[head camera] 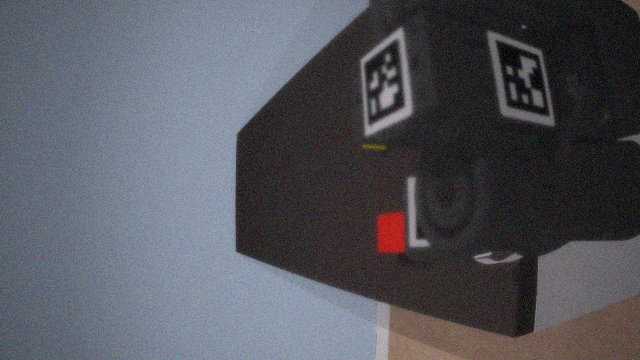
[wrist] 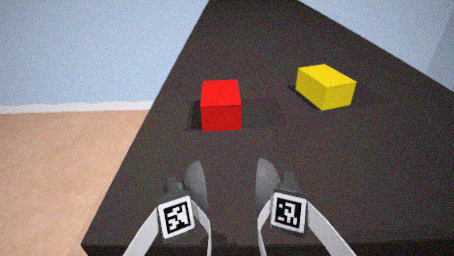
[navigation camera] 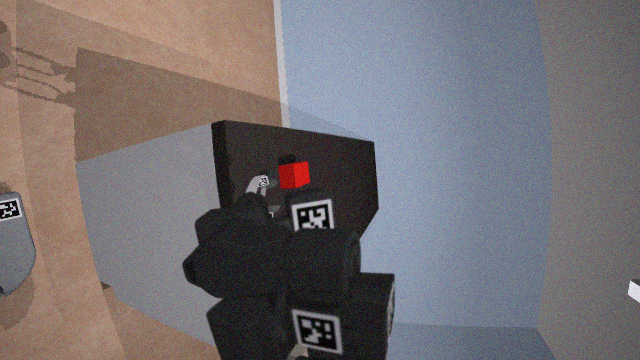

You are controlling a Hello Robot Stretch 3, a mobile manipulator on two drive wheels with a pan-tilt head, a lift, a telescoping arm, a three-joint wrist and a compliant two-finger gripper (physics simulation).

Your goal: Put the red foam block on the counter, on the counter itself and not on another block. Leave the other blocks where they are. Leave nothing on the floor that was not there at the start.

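Frame: origin at the robot's base, x left, y ahead, z down, level; millimetres.
Where they show: gripper, fingertip midpoint: (navigation camera: 268, 193).
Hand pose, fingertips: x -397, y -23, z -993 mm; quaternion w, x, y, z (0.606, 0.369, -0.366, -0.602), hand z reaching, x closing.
Note:
Each offset is from my fingertips to the top centre of the thing. Level surfaces: height alone.
The red foam block {dx -226, dy +5, dz +38 mm} (head camera: 390, 233) (navigation camera: 294, 175) (wrist: 221, 106) sits upright on the dark counter top {dz +83 mm} (head camera: 300, 200) (navigation camera: 345, 165) (wrist: 240, 40), with dark shadow beside it. My gripper (navigation camera: 272, 196) (wrist: 229, 179) is open, with bare counter showing between its fingertips. In the wrist view the fingers are apart from the red block, which lies beyond them and slightly left of the gap. A yellow block {dx -277, dy -188, dz +38 mm} (head camera: 374, 147) (wrist: 325, 87) lies on the counter to the right of the red one in the wrist view. In the head camera the wrist hides most of the yellow block and the gripper's fingertips.
The counter's grey side (navigation camera: 150, 210) drops to the tan floor {dz +993 mm} (head camera: 450, 345) (navigation camera: 175, 30) (wrist: 55, 175). A blue wall (head camera: 125, 150) (navigation camera: 415, 125) (wrist: 90, 50) stands beyond the counter. My grey base (navigation camera: 15, 240) shows at the left of the navigation view.

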